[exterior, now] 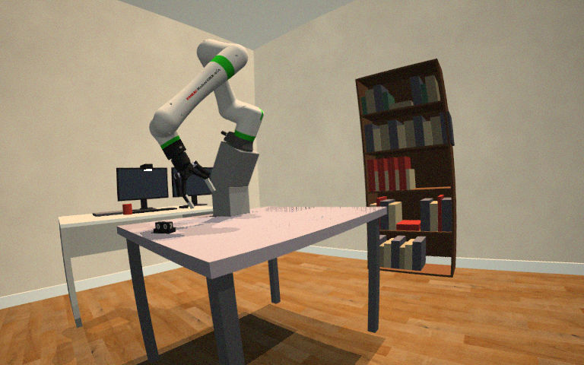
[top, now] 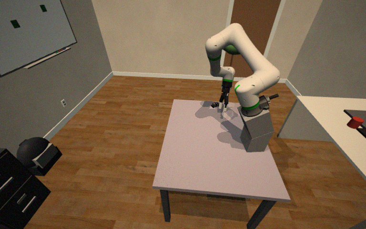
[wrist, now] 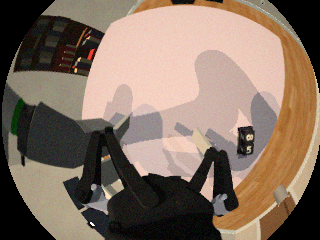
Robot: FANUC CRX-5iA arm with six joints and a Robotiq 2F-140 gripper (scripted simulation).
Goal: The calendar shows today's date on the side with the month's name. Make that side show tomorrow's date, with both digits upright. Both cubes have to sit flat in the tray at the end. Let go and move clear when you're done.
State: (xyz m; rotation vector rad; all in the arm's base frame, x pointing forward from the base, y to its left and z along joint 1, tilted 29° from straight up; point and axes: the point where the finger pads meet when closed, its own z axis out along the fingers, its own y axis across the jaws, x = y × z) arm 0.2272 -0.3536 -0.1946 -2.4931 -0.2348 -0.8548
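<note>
Now: hand 22 cm to the left of the black digit cube, 10 cm above it and 1 cm short of it.
</note>
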